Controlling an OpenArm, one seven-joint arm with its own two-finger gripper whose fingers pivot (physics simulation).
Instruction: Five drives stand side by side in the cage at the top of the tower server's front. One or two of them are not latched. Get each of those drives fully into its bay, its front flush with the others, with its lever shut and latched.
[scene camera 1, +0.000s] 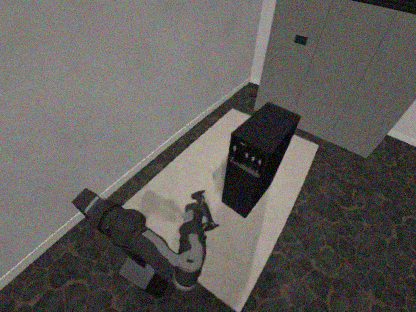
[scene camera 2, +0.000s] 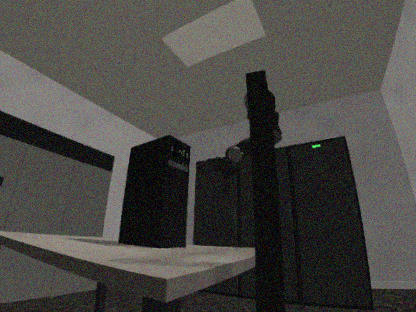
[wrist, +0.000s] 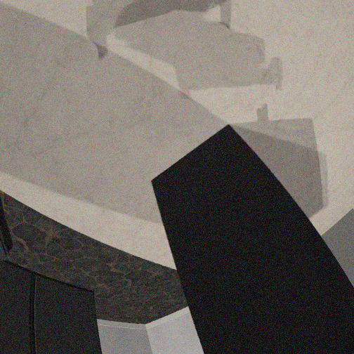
same spot on black tower server: (wrist: 252, 266) = (scene camera 2: 175, 198)
